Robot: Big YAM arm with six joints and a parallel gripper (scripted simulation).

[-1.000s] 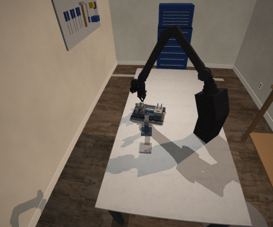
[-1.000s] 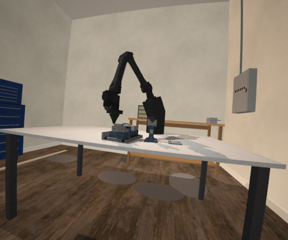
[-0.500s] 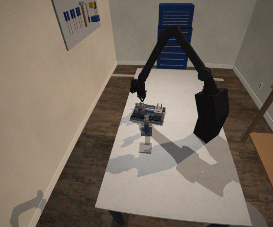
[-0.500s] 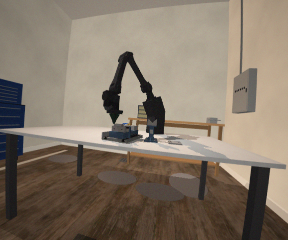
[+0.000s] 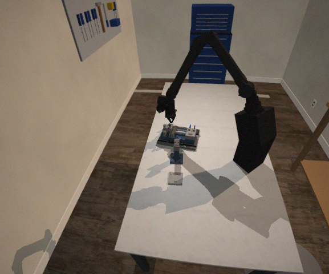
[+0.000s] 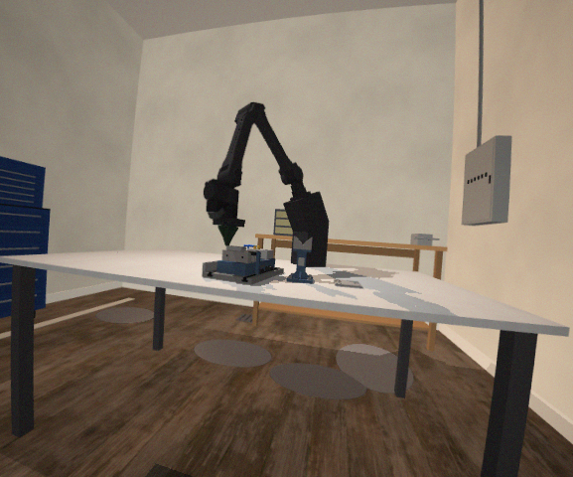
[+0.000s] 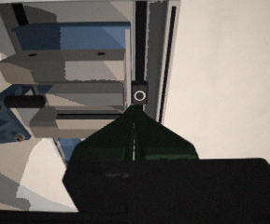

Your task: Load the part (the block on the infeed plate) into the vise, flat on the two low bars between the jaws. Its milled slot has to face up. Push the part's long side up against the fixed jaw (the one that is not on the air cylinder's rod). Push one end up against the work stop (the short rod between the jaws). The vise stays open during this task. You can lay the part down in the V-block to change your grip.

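The part lies 40 mm to the left of my hand, 10 mm below it and 10 mm ahead of it. Also, from my hand: moving jaw: 70 mm to the left, 40 mm below, 20 mm behind; fixed jaw: 50 mm to the left, 40 mm below, 40 mm ahead; work stop rod: 100 mm to the left, 30 mm below, 30 mm ahead.
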